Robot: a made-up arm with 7 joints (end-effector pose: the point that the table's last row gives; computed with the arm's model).
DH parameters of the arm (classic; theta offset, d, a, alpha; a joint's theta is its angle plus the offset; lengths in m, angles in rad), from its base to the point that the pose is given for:
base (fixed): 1.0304 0 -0.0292 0
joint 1: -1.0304 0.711 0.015 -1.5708
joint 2: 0 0.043 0.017 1.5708
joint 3: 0 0.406 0.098 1.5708
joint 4: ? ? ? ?
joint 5: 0 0.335 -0.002 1.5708
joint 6: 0 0.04 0.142 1.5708
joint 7: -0.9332 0 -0.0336 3.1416
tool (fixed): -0.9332 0.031 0 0
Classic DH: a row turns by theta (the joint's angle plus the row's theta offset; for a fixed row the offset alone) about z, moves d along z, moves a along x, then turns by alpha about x.
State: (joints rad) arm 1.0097 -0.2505 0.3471 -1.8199 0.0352 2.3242 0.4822
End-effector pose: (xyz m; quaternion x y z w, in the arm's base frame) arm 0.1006 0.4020 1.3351 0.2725 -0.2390 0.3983 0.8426
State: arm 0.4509 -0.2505 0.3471 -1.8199 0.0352 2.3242 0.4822
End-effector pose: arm 0.3095 0.2758 1.3351 0.1961 -0.3048 0.1505 0.9198
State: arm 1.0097 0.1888 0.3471 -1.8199 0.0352 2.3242 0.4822
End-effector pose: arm 0.2213 0.5940 1.1022 0.1567 -0.0620 0.4013 0.9003
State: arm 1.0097 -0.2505 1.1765 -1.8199 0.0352 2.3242 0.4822
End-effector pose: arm -0.3306 0.4021 1.2764 0.2642 -0.1624 0.7292 0.6100
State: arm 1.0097 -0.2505 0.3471 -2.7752 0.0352 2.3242 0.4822
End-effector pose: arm 0.1323 0.3864 0.9288 -0.1030 0.0409 0.4001 0.9098
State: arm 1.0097 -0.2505 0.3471 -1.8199 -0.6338 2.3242 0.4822
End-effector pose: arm 0.0276 0.4189 1.3435 0.0692 -0.4650 0.4846 0.7377
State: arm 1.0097 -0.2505 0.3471 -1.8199 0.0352 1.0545 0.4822
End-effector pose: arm 0.1180 0.4499 1.2073 -0.2216 0.1408 0.3982 0.8789
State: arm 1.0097 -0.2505 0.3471 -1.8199 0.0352 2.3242 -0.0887
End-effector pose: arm 0.1160 0.4082 1.3443 0.1942 -0.3060 0.6195 0.6963
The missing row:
joint 4: 0 0.042 -0.102 -1.5708
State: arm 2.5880 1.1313 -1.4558 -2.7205 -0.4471 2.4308 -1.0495
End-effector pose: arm 0.1004 0.4466 0.7415 -0.6136 0.2527 0.7005 0.2628
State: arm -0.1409 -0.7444 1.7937 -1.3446 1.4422 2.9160 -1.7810
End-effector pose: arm -0.1959 0.5046 1.2148 0.2672 -0.5948 0.7545 0.0739
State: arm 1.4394 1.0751 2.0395 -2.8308 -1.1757 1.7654 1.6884
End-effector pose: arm -0.3849 -0.0107 0.8555 0.0812 -0.0846 0.9633 0.2415
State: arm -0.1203 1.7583 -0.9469 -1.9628 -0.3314 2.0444 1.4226
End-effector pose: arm 0.2974 -0.4985 0.3269 -0.7512 0.3335 -0.4802 0.3065
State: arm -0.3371 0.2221 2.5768 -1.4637 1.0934 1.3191 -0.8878
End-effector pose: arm -0.1622 0.4641 1.2878 -0.4442 -0.3256 -0.8232 0.1379
